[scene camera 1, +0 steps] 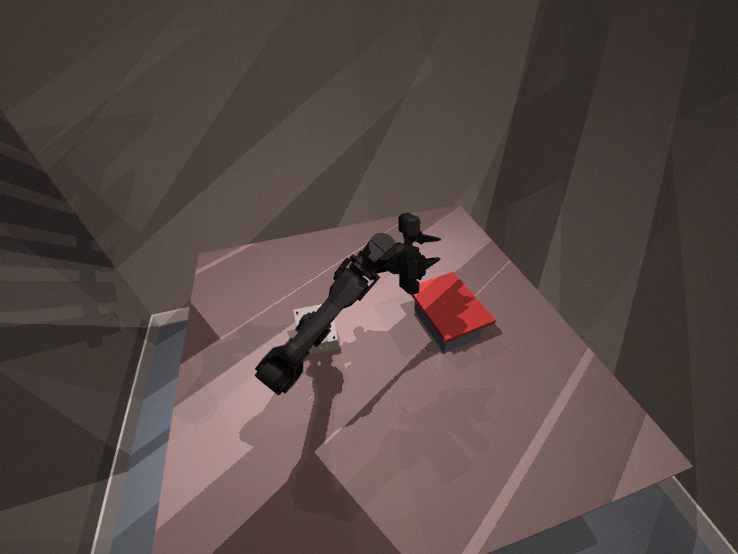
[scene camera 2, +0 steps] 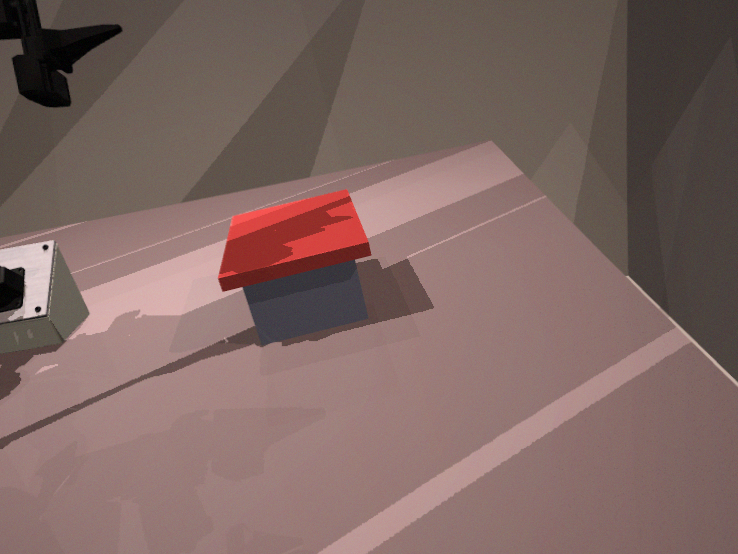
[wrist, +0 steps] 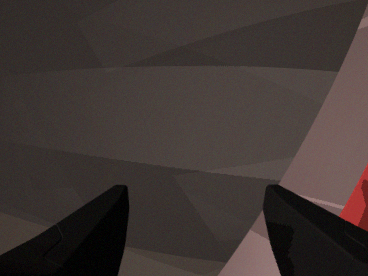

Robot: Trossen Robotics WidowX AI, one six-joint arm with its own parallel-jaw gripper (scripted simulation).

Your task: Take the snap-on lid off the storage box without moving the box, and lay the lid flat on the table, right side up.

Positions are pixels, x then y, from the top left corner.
Scene:
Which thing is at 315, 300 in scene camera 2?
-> A storage box.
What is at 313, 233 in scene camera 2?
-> A red lid.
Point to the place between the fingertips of my gripper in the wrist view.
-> At 197, 197

